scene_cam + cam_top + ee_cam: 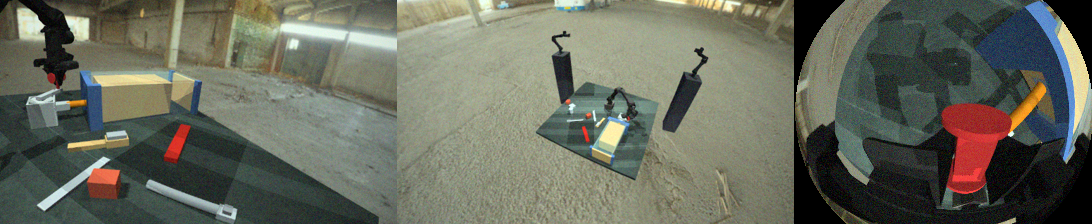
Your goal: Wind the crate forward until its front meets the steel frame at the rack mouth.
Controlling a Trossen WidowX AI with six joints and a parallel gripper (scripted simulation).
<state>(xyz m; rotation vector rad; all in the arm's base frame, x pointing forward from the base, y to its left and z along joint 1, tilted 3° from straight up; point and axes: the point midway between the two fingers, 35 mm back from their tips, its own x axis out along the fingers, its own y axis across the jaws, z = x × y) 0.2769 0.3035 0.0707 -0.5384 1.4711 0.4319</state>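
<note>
My gripper tip is now 3 cm to the left of the winch handle, 3 cm past it and 1 cm above it. From my gripper tip the other things lie so: wooden-handled tool: 33 cm to the right, 10 cm below, 7 cm ahead; then winch: 9 cm behind, 8 cm to the right, 8 cm below; then red knob: 2 cm above.
</note>
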